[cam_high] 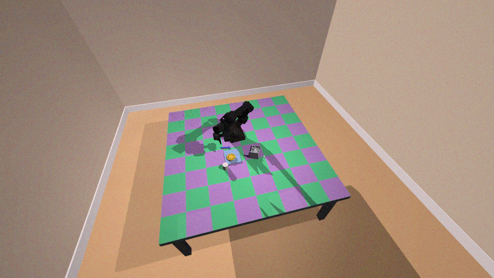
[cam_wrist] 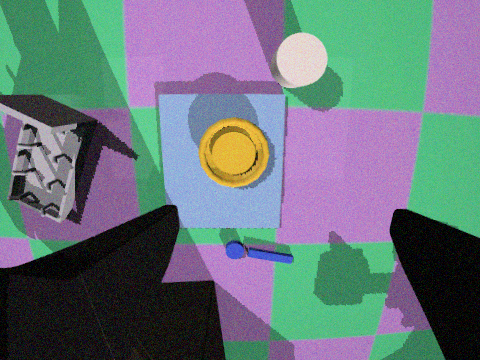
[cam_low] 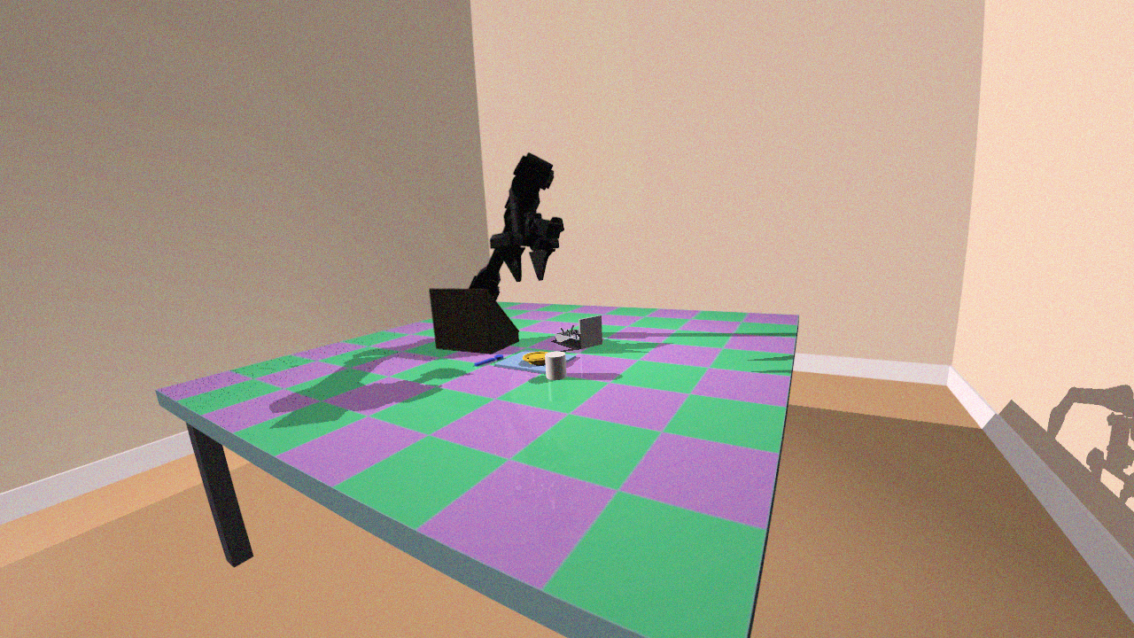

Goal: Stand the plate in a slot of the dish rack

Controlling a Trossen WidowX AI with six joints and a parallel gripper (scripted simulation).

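My gripper tip is 190 mm above the yellow plate, 20 mm to the right of it and 10 mm past it. Also, from my gripper tip: white cup: 180 mm below, 70 mm ahead, 40 mm to the right; then blue spoon: 200 mm below, 130 mm behind, 10 mm to the left; then light blue mat: 200 mm below, 40 mm to the left, 20 mm behind.
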